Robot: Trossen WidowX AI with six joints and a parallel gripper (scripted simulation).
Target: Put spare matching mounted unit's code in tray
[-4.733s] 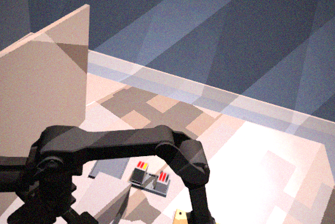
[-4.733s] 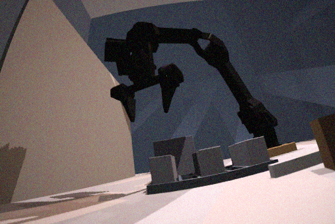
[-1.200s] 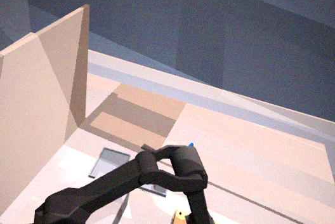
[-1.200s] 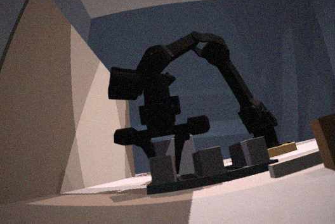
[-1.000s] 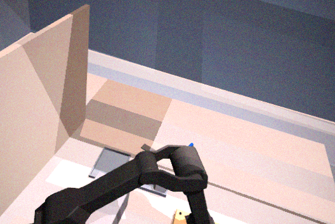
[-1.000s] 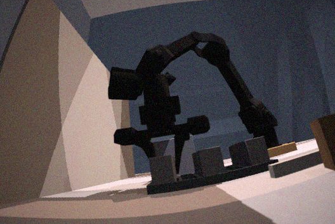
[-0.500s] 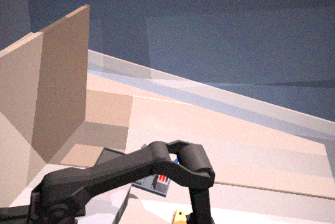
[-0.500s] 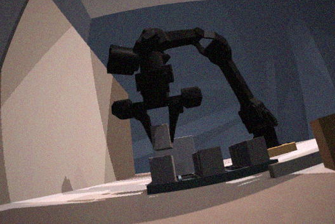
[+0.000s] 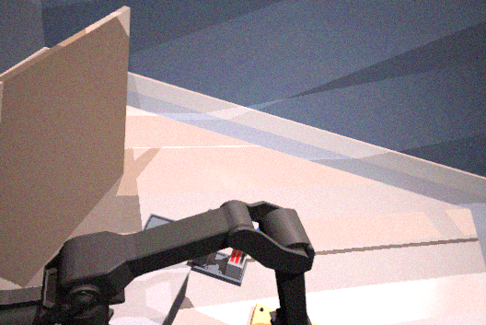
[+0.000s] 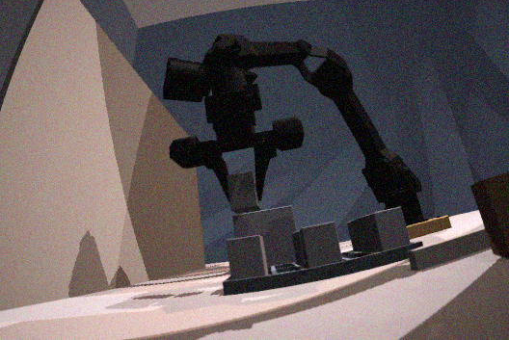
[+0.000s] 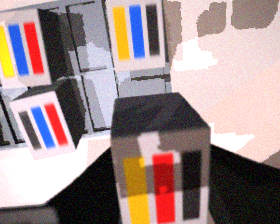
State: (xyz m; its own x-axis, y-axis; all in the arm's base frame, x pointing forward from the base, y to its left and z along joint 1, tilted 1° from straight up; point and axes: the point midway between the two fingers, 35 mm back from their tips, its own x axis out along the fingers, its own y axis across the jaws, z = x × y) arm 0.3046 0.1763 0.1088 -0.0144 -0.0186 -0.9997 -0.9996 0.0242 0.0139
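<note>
Right now my gripper tip is 350 mm to the left of the flat grey tray, 100 mm above it and 30 mm short of it. The rest, counted from my gripper tip: grey spare block: 20 mm above; then tall beige wall: 230 mm ahead, 170 mm to the right, 120 mm above; then large grey box: 150 mm to the right, 50 mm below, 20 mm behind.
</note>
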